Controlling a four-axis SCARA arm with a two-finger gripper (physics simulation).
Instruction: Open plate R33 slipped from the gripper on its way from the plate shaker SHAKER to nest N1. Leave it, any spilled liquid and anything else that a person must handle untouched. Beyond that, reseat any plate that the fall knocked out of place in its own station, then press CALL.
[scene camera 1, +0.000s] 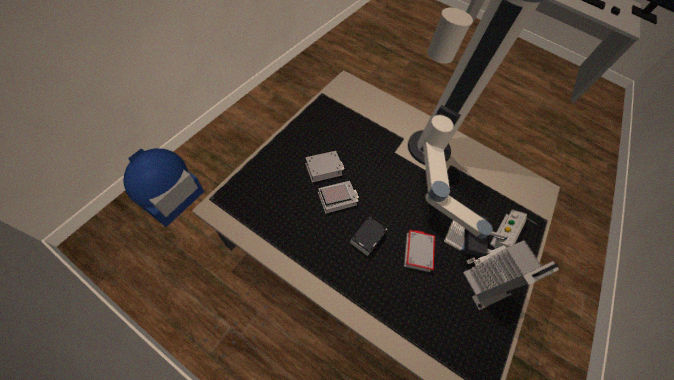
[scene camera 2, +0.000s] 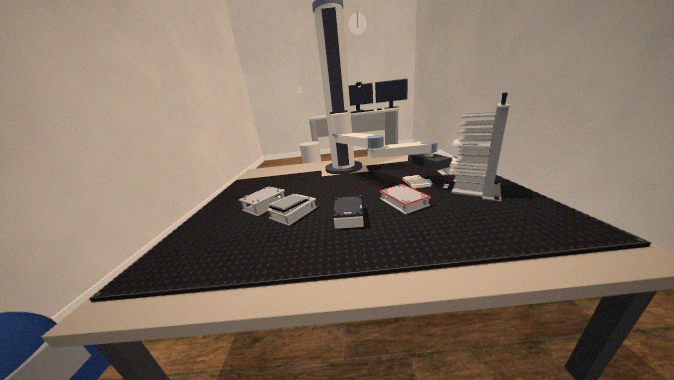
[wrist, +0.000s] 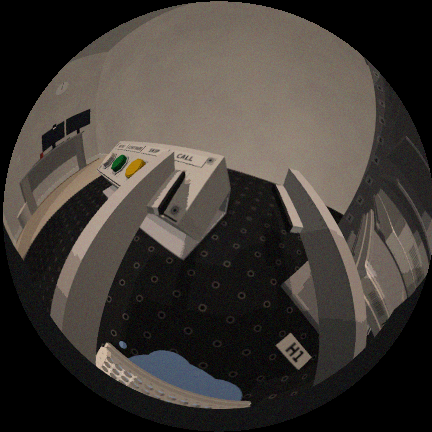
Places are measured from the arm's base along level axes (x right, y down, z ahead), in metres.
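Where they show: gripper, fingertip midpoint: (scene camera 1: 505, 246) (wrist: 230, 168); arm's base, origin of the base link: (scene camera 2: 343, 168).
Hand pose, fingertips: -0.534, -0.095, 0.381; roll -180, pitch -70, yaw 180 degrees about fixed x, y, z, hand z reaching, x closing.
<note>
Things, the pixels of their top centre, and the offset from my fingertips, as dx, dy, dz. "*": a spot on its surface instead.
- button panel, middle of its top: (wrist: 139, 145) (scene camera 1: 516, 227) (scene camera 2: 444, 153) -0.015, -0.001, -0.126
- white open plate, middle of its top: (scene camera 1: 457, 234) (scene camera 2: 415, 180) +0.199, +0.068, +0.037
- H1 label, surface spot: (wrist: 293, 351) * +0.089, +0.081, +0.112
- red-edged station, middle of its top: (scene camera 2: 403, 191) (scene camera 1: 421, 248) +0.319, +0.037, +0.225
- dark-topped station, surface spot: (scene camera 2: 348, 206) (scene camera 1: 368, 235) * +0.547, +0.028, +0.317
- white station, middle of its top: (scene camera 2: 261, 192) (scene camera 1: 324, 161) +0.926, +0.016, +0.114
My gripper (scene camera 1: 499, 243) (wrist: 230, 168) is shut at its narrow stance, with a gap and nothing held between its two fingers. In the wrist view its left finger covers the button place beside the CALL label on the button panel (scene camera 1: 511, 227) (wrist: 210, 192); the blue button is hidden. The green and yellow buttons show. A white open plate (scene camera 1: 455, 235) (scene camera 2: 416, 181) (wrist: 120, 372), likely R33, lies on the mat beside blue liquid (scene camera 2: 428, 183) (wrist: 185, 372). A plate (scene camera 1: 336, 194) (scene camera 2: 290, 202) rests on a white station; its exact seating is unclear.
A tall plate rack (scene camera 1: 527, 260) (scene camera 2: 495, 155) stands beside the panel, near the H1 label (wrist: 293, 351). A red-edged station (scene camera 1: 420, 250) (scene camera 2: 405, 195), a dark-topped station (scene camera 1: 369, 235) (scene camera 2: 348, 206) and another white station (scene camera 1: 324, 166) (scene camera 2: 262, 197) stand on the black mat.
</note>
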